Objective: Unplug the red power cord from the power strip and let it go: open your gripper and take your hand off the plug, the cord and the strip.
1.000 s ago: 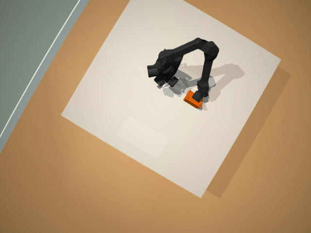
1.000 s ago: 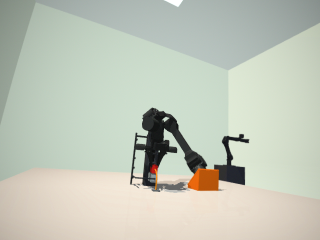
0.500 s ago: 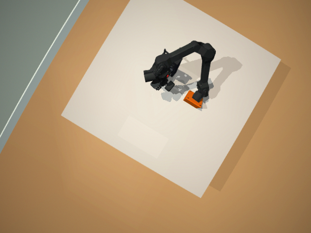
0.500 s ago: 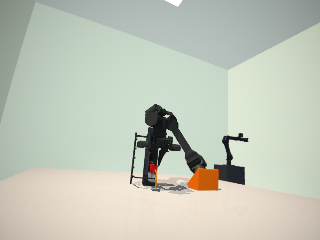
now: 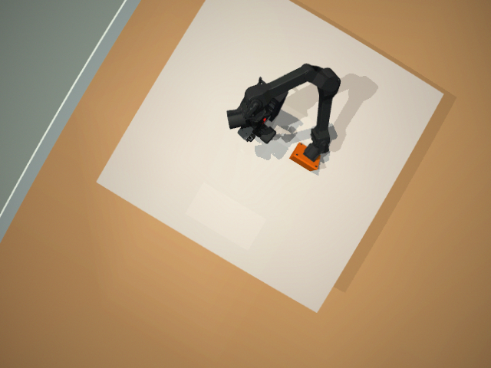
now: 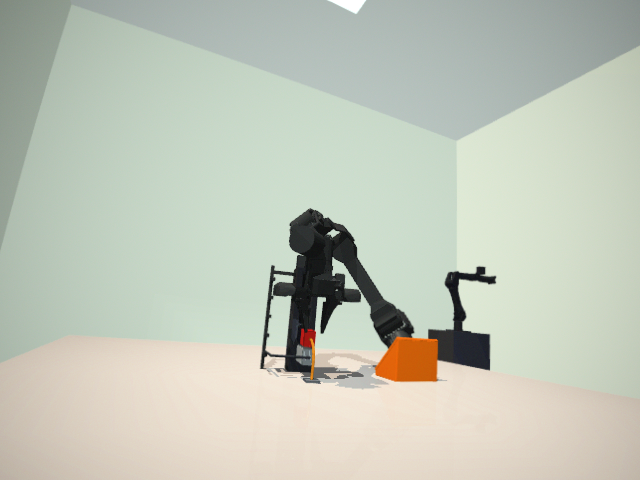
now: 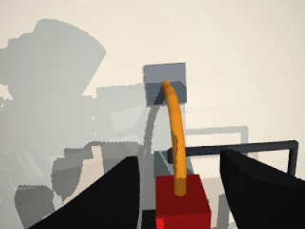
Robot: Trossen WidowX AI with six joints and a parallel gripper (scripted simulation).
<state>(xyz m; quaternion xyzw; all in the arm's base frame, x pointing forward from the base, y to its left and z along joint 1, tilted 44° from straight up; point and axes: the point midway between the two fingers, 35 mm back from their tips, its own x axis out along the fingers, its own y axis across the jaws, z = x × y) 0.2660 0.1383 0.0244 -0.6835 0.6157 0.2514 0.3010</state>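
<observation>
Right now my gripper tip is 7 cm to the left of the red plug. Round my gripper tip: anchor 10 cm below, 1 cm to the left.
</observation>
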